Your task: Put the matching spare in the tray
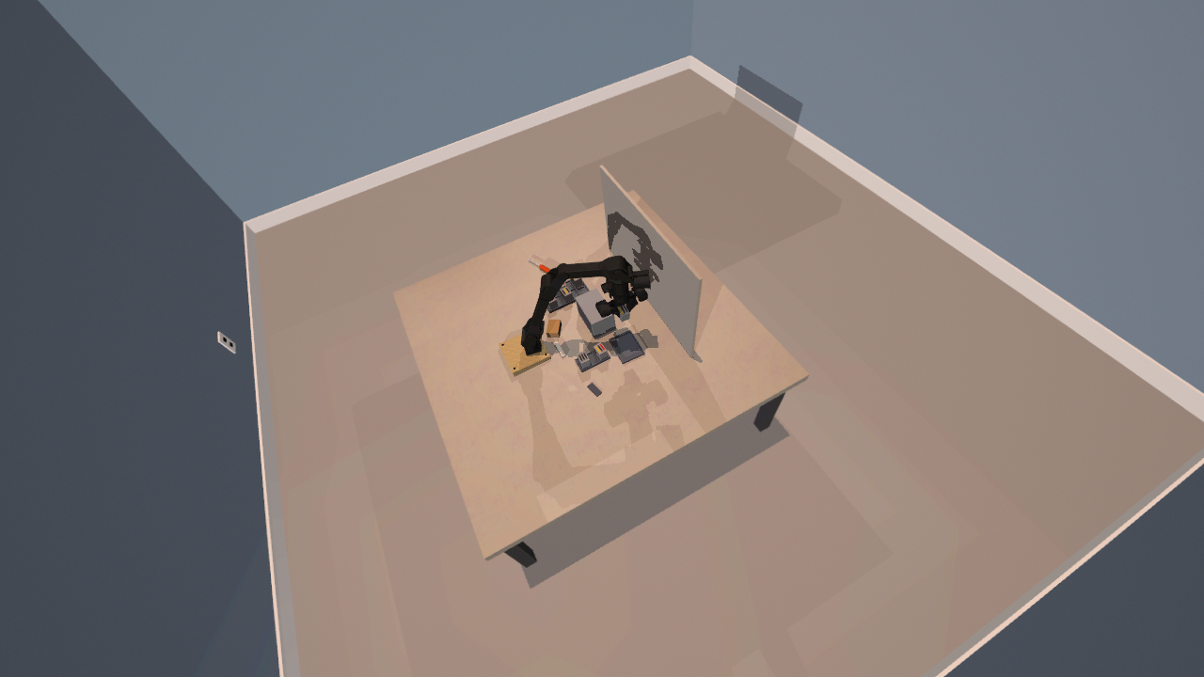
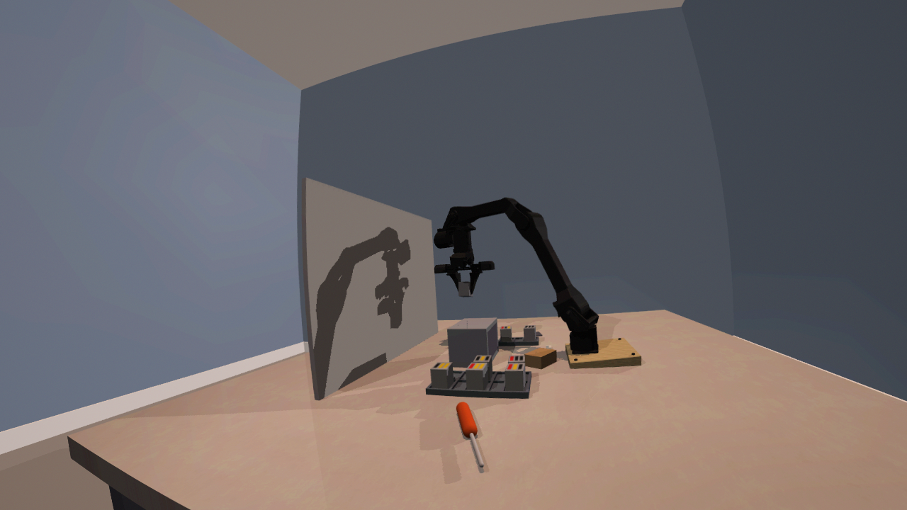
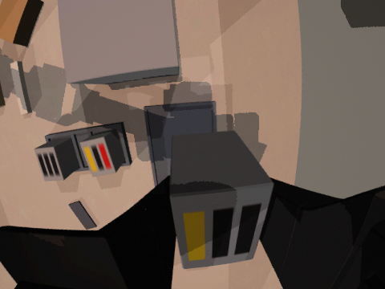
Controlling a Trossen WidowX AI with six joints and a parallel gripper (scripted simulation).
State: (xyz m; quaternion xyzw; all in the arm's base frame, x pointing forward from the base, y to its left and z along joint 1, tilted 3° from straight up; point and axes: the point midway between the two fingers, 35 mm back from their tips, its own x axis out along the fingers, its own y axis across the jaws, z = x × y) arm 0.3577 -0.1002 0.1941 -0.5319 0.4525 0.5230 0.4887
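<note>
Now: gripper tip 1 cm past the dark tray, 4 cm to the left of it and 16 cm above it. The rest, counted from my gripper tip: grey mounted unit: 8 cm behind, 15 cm to the left, 11 cm below; then small dark piece: 19 cm behind, 17 cm to the right, 16 cm below; then tall upright panel: 16 cm ahead, 17 cm to the left, 6 cm above.
</note>
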